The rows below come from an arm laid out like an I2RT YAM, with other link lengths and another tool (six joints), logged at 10 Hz.
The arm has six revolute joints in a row. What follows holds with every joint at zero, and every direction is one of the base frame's.
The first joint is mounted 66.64 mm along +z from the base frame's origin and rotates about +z.
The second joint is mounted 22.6 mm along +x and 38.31 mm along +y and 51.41 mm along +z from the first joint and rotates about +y.
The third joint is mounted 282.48 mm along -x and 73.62 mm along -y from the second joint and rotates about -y.
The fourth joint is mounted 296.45 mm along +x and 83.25 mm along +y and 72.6 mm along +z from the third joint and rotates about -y.
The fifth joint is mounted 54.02 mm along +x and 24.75 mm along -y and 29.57 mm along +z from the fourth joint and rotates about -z.
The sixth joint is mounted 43.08 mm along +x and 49 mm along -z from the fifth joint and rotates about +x.
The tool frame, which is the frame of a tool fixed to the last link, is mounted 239 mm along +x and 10 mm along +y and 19 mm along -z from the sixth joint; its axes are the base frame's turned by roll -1.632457, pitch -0.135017 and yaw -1.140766 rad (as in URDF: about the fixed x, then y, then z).
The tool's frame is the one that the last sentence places.
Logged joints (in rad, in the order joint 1, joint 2, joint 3, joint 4, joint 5, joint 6), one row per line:
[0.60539, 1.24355, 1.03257, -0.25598, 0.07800, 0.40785]
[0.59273, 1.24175, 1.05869, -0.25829, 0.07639, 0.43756]
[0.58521, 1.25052, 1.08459, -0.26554, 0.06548, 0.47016]
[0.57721, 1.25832, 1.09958, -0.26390, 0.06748, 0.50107]
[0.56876, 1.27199, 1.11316, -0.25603, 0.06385, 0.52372]
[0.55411, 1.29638, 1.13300, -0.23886, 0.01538, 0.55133]
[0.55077, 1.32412, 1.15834, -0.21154, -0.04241, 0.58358]
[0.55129, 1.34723, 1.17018, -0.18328, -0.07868, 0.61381]
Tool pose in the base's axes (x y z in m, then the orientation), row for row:
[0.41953, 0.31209, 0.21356, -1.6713, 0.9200, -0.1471]
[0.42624, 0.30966, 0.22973, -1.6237, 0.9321, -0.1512]
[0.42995, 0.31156, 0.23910, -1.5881, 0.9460, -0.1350]
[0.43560, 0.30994, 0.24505, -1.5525, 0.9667, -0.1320]
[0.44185, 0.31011, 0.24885, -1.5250, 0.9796, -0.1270]
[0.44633, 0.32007, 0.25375, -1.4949, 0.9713, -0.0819]
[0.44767, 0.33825, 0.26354, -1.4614, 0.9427, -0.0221]
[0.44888, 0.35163, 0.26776, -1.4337, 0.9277, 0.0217]
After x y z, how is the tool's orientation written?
As a rotation vector, in radians.
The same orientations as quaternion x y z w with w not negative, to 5 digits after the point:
[-0.71388, 0.39297, -0.06283, 0.57620]
[-0.69766, 0.40050, -0.06497, 0.59047]
[-0.68518, 0.40815, -0.05824, 0.60046]
[-0.67198, 0.41843, -0.05713, 0.60835]
[-0.66186, 0.42515, -0.05512, 0.61494]
[-0.65214, 0.42372, -0.03573, 0.62762]
[-0.64203, 0.41415, -0.00971, 0.64513]
[-0.63286, 0.40950, 0.00958, 0.65705]

